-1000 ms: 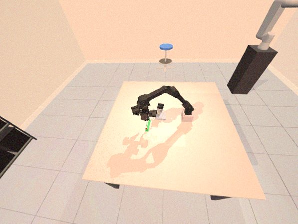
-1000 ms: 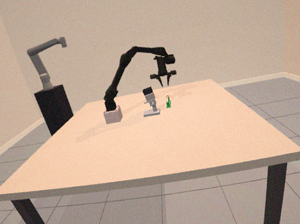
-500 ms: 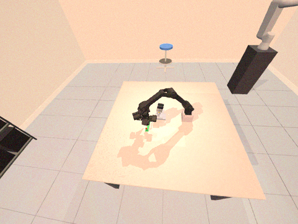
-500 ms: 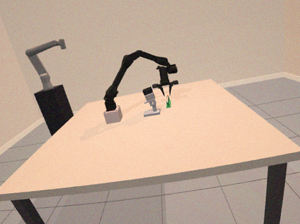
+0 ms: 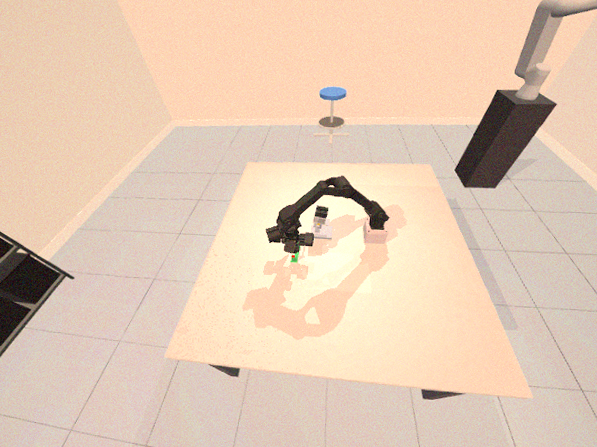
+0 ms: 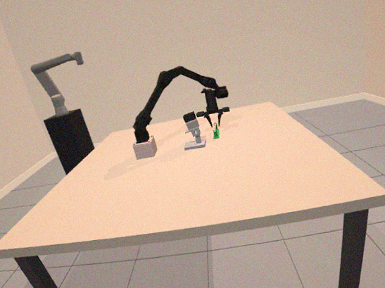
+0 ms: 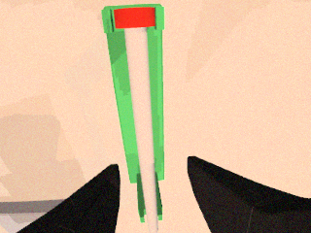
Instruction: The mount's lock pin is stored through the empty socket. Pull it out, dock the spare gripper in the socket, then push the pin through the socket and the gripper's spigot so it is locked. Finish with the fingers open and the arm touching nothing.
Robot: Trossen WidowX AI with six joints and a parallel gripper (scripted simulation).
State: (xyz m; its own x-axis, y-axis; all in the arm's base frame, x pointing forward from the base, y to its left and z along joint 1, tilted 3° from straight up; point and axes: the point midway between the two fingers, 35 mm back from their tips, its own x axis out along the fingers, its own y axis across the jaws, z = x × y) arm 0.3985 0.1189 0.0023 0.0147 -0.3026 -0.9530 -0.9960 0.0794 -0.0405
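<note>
The green cradle lies 2 cm below my gripper tip and 1 cm to the left of it. From my gripper tip the other things lie so: mount: 12 cm behind, 11 cm to the right; spare gripper: 12 cm behind, 11 cm to the right, 8 cm above.
</note>
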